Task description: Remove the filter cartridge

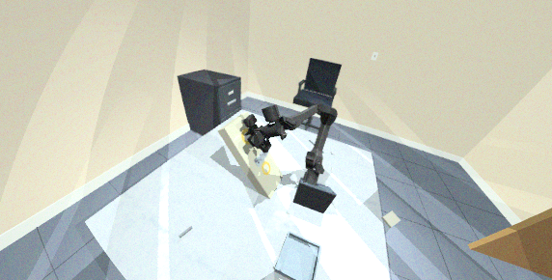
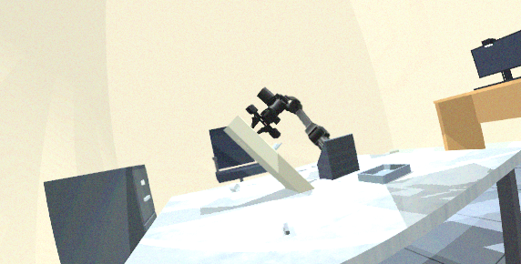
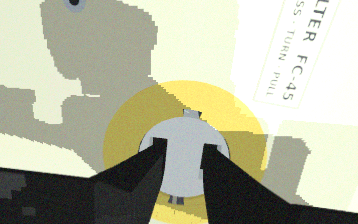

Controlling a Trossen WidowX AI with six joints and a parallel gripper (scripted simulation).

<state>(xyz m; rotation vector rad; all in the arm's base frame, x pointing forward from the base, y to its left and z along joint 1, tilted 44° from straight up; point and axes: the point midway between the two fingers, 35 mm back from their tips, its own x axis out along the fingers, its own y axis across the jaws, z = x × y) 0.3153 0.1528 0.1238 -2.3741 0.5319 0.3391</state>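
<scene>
Right now the round filter cartridge is 10 mm ahead of my gripper tip and 10 mm below it. From my gripper tip the other things lie so: white card (860 mm behind, 130 mm to the right, 270 mm below); grey tray (440 mm behind, 250 mm to the left, 270 mm below); small grey stick (20 mm ahead, 420 mm to the left, 280 mm below).
</scene>
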